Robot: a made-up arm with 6 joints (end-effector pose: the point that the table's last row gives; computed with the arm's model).
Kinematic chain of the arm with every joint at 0, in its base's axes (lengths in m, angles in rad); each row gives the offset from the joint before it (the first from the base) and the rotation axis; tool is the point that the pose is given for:
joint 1: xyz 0 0 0.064 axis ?
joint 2: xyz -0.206 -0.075 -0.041 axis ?
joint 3: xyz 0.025 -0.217 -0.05 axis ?
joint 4: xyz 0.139 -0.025 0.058 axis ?
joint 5: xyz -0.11 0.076 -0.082 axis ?
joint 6: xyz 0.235 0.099 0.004 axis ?
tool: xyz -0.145 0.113 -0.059
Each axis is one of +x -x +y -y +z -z.
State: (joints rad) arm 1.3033 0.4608 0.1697 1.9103 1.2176 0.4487
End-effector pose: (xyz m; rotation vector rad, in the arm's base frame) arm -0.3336 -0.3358 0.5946 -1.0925 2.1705 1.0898
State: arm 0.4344 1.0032 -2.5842 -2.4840 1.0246 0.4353
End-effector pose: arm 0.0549 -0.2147 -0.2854 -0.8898 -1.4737 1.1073
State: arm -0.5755 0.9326 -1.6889 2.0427 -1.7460 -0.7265
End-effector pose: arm -0.5100 -0.1192 -0.3155 2.2038 -1.8320 -0.5607
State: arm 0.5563 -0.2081 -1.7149 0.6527 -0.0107 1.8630
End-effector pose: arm -0.1055 -0.0183 0.4209 1.5699 -1.9860 -0.5197
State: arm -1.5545 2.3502 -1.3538 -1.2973 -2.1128 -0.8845
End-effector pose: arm -0.3166 0.4615 -0.1954 -0.4056 1.6815 0.4165
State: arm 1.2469 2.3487 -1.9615 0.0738 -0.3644 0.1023
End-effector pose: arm -0.1577 -0.3896 0.2936 -0.2040 -0.3229 -2.3385
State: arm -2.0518 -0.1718 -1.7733 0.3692 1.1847 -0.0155
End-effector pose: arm -0.2910 -0.0070 -0.1744 -2.3020 1.1519 -1.3175
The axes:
joint 1: -x
joint 2: +y
joint 3: -x
joint 4: +z
joint 5: +y
joint 6: -y

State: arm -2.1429 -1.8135 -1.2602 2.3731 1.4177 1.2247
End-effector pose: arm 0.2556 -0.0947 -0.1616 -1.0559 -2.0677 -0.6216
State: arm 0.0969 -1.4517 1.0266 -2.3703 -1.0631 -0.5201
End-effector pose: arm -0.2765 -0.2884 0.4958 -0.5548 1.5711 2.1864
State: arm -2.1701 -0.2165 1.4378 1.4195 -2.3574 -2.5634
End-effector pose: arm -0.4673 -0.0990 -0.2898 0.4967 -0.2851 1.1878
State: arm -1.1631 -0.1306 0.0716 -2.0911 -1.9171 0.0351
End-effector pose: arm 0.2410 -0.2038 -0.2624 -1.0693 -0.2137 -1.5895
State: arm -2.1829 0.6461 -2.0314 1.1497 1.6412 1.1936
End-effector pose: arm -0.4266 -0.0181 0.0550 -2.2806 0.6831 0.1211
